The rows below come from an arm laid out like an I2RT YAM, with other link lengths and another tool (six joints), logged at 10 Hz.
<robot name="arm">
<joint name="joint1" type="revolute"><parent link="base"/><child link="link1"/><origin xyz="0.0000 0.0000 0.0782"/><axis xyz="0 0 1"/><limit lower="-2.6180" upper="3.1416"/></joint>
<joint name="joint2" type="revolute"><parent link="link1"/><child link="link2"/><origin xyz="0.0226 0.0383 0.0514" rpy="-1.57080 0.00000 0.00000"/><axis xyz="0 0 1"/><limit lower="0.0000" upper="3.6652"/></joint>
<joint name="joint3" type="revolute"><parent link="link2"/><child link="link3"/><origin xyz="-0.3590 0.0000 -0.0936" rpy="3.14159 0.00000 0.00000"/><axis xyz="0 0 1"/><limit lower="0.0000" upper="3.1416"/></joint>
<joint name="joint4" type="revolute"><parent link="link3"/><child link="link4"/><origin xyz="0.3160 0.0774 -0.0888"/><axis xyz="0 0 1"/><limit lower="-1.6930" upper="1.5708"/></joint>
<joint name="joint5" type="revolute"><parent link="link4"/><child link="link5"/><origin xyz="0.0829 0.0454 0.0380" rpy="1.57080 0.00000 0.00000"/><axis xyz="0 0 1"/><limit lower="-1.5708" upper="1.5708"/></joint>
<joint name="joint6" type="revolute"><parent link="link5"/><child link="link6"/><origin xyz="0.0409 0.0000 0.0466" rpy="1.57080 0.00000 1.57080"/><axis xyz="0 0 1"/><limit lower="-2.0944" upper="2.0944"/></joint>
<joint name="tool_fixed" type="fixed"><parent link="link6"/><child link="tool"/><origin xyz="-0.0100 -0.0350 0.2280" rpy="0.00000 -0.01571 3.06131"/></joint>
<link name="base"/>
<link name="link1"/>
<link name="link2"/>
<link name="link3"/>
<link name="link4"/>
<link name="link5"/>
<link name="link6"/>
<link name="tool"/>
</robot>
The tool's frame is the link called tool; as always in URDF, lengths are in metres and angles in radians.
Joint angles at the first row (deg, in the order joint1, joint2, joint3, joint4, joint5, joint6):
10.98 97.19 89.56 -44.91 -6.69 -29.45
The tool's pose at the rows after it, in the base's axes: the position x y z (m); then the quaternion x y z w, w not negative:
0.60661, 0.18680, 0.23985, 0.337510, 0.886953, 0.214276, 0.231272
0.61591, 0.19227, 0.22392, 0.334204, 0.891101, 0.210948, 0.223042
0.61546, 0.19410, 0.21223, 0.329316, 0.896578, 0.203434, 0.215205
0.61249, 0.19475, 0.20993, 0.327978, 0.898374, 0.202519, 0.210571
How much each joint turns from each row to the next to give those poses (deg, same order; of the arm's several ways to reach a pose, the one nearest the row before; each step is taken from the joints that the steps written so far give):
1.50 2.82 0.88 0.35 0.27 0.01
0.18 2.46 0.88 0.53 -0.26 -0.35
0.17 1.06 0.18 -0.44 0.09 -0.71
0.00 0.01 -0.09 -0.44 -0.26 -0.17

